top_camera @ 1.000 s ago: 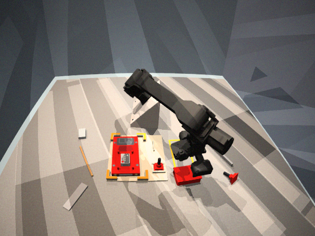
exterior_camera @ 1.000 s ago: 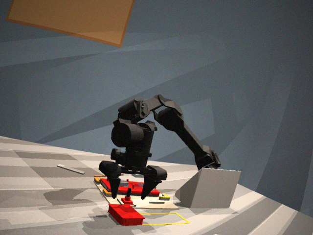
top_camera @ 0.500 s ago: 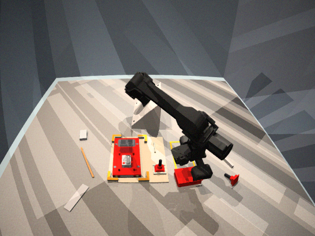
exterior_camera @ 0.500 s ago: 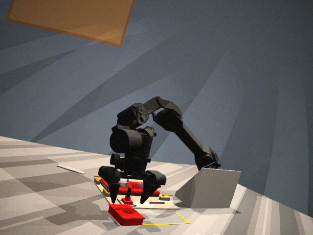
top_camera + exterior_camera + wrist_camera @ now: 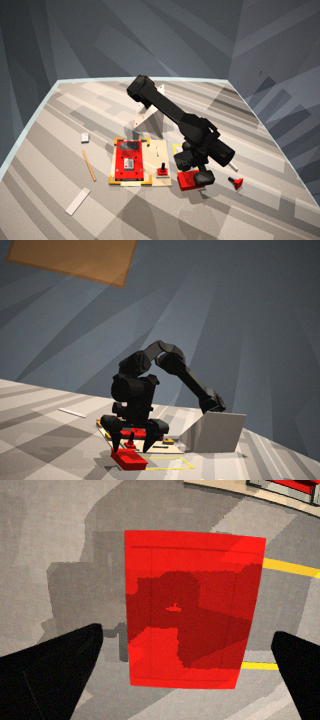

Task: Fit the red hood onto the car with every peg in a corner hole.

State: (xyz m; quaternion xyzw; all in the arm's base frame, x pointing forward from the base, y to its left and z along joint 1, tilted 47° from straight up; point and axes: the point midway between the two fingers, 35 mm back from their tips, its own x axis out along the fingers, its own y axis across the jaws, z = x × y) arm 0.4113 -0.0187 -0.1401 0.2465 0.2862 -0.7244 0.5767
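Now: gripper tip 20 mm above the red hood. The rest, counted from my gripper tip: grey bar (180 mm to the left, 80 mm behind, 30 mm below); then grey engine block (220 mm to the right, 100 mm behind, 10 mm below); then wooden stick (390 mm to the right, 140 mm behind, 30 mm below).
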